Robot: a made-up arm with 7 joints.
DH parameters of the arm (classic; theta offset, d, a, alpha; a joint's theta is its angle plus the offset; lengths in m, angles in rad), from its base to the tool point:
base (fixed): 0 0.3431 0.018 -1.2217
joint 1: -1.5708 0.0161 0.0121 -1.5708
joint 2: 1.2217 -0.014 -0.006 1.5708
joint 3: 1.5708 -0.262 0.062 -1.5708
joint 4: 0 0.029 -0.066 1.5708
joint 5: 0 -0.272 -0.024 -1.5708
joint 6: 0 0.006 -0.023 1.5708
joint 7: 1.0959 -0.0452 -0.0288 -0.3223
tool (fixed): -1.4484 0.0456 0 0
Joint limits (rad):
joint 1: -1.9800..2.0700
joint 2: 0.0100..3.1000
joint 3: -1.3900..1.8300
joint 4: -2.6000..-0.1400
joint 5: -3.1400..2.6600
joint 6: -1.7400..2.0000
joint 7: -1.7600..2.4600
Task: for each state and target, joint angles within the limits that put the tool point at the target. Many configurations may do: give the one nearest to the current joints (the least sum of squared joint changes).
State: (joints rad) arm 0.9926 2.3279 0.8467 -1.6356 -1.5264 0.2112 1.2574
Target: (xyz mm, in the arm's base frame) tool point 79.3 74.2 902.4
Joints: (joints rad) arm 0.1605 2.5227 1.3344 -1.0554 -1.4415 0.0870 1.1364
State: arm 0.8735 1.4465 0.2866 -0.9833 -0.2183 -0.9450 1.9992
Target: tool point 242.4 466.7 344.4
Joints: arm 0.7669 1.7213 0.2794 -1.3383 -0.2157 -0.9361 1.9965
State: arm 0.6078 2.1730 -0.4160 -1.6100 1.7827 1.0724 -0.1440
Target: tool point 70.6 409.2 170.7
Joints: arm 0.6233 1.7073 -0.5147 -1.4077 1.6756 0.9226 -0.1535
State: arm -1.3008 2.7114 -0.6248 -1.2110 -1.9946 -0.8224 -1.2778
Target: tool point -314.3 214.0 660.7
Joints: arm -1.8717 2.9934 -0.6212 -1.3282 -2.0476 -0.7132 -1.3488
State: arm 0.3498 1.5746 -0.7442 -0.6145 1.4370 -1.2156 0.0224
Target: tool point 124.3 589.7 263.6
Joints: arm 0.0543 1.5850 -0.6304 -0.5458 1.3098 -1.3498 -0.2703
